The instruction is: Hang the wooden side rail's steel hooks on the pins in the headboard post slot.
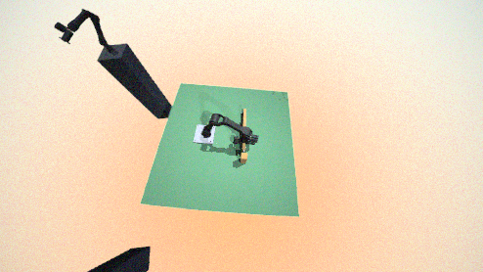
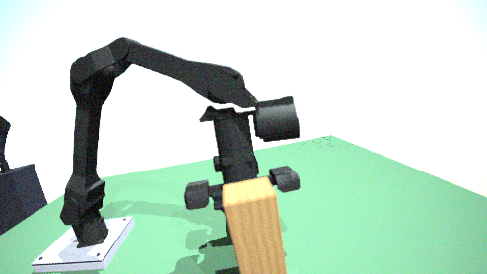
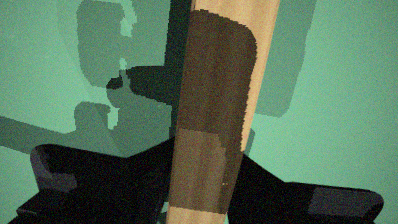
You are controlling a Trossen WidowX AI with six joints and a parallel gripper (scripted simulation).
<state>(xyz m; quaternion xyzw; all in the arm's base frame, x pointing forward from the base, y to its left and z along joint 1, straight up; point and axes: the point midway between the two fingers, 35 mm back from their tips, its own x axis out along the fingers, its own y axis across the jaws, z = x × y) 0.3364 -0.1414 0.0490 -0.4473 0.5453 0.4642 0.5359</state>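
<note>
The wooden headboard post is 150 mm to the right of my gripper tip, 50 mm above it and 20 mm behind it.
</note>
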